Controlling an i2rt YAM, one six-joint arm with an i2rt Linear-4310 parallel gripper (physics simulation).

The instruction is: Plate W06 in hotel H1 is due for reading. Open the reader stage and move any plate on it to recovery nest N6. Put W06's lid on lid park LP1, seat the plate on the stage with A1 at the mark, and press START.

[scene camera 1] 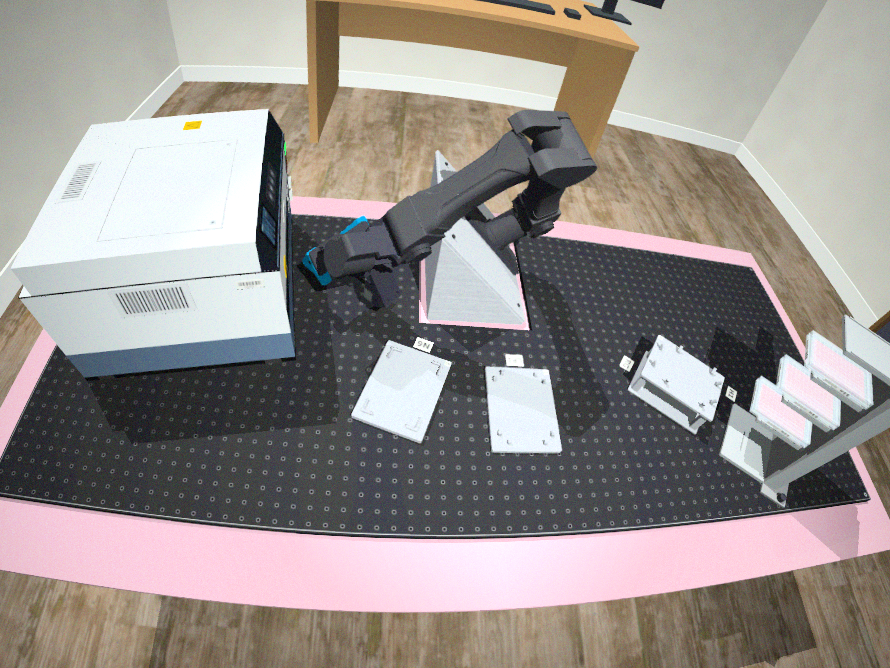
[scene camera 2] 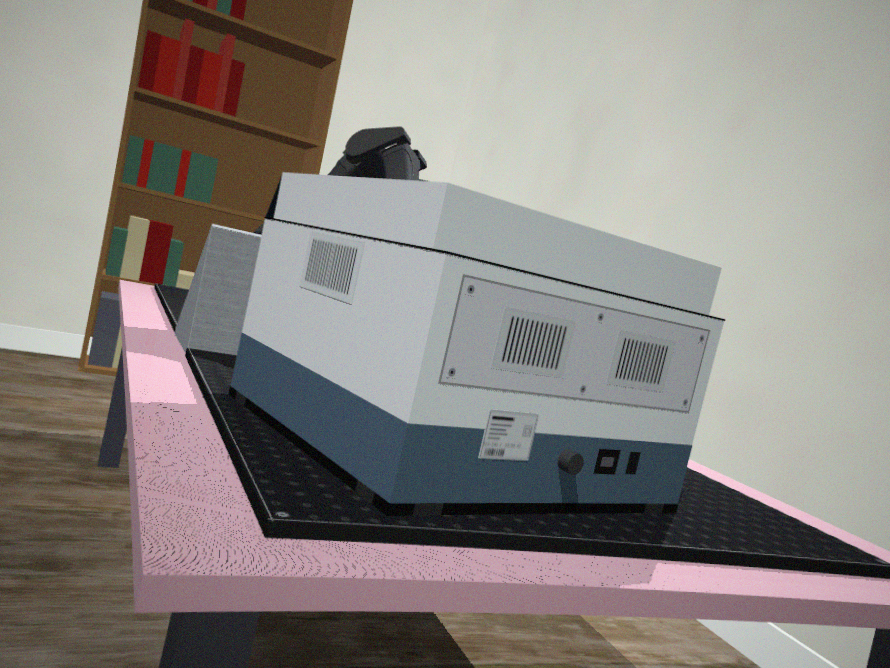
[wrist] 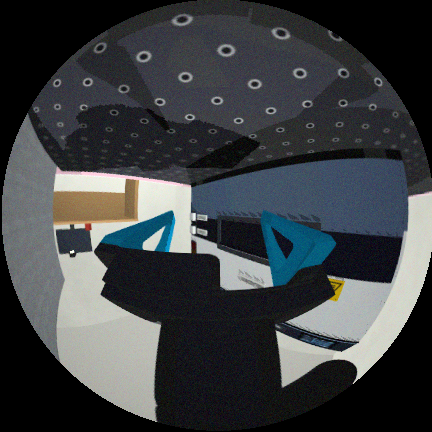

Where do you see a stage door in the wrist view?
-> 247,237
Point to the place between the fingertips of my gripper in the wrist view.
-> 217,214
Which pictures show my gripper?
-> Scene camera 1 and the wrist view only.
